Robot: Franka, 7 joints.
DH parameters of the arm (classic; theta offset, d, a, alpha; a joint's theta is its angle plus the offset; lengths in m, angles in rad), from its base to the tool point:
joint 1: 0 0.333 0 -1.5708
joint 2: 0 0 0 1.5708
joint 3: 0 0.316 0.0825 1.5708
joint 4: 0 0 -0.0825 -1.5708
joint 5: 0 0.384 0 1.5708
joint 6: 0 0 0.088 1.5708
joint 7: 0 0.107 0 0
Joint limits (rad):
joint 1: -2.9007..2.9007
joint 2: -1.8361..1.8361
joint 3: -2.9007..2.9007
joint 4: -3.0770..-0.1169
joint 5: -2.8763..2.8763
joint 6: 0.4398..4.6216
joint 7: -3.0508..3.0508
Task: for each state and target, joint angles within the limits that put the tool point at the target. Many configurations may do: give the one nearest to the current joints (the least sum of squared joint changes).
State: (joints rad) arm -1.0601 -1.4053 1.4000 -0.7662 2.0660 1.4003 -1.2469
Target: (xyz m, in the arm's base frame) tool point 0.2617 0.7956 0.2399
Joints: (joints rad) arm -1.5253 -1.6493 1.4738 -0.6652 2.1913 1.8910 -1.2469
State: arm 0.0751 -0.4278 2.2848 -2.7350 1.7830 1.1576 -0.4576
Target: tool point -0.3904 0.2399 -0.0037
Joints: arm -0.0152 -1.0446 2.4894 -2.1601 1.9680 1.4025 -0.4576
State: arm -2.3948 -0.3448 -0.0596 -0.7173 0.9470 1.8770 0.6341
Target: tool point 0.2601 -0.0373 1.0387
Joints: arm -2.3599 -0.7945 0.2789 -0.9049 0.9200 1.4404 0.6341
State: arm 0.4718 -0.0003 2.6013 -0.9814 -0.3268 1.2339 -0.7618
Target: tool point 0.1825 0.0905 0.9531
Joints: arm -0.0445 0.8630 2.9007 -0.7619 -0.0804 0.6973 -0.7618
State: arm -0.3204 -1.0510 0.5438 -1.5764 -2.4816 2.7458 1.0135
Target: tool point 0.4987 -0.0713 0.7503
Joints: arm -0.5798 -0.3108 0.3303 -1.7910 -2.4941 2.6918 1.0135
